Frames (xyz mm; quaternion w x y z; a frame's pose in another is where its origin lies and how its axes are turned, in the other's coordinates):
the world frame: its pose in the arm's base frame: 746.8 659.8 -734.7 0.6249 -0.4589 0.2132 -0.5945
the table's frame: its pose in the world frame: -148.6 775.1 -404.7 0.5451 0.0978 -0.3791 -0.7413
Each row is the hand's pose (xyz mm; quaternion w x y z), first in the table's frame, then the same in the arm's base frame.
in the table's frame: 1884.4 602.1 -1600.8 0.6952 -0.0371 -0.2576 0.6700
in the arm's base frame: -576.9 251.3 493.5 0.2878 -0.9101 0.0397 -0.2955
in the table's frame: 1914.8 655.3 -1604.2 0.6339 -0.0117 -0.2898 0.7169
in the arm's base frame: -556.3 241.6 550.5 0.3138 -0.9191 0.0814 -0.2238
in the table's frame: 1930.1 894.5 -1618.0 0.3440 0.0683 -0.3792 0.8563
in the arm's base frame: -421.3 130.7 715.1 0.3942 -0.8801 0.2586 0.0563
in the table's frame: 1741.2 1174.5 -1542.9 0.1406 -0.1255 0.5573 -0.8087
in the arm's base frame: -128.4 -52.6 734.5 0.2919 -0.6894 0.4420 0.4941
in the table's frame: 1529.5 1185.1 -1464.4 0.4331 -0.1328 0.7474 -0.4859
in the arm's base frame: 5.8 -122.4 566.5 0.0148 0.4749 -0.3996 -0.7840
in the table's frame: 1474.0 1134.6 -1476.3 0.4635 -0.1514 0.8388 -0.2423
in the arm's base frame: -15.1 -138.5 495.3 0.2069 0.3885 -0.2618 -0.8589
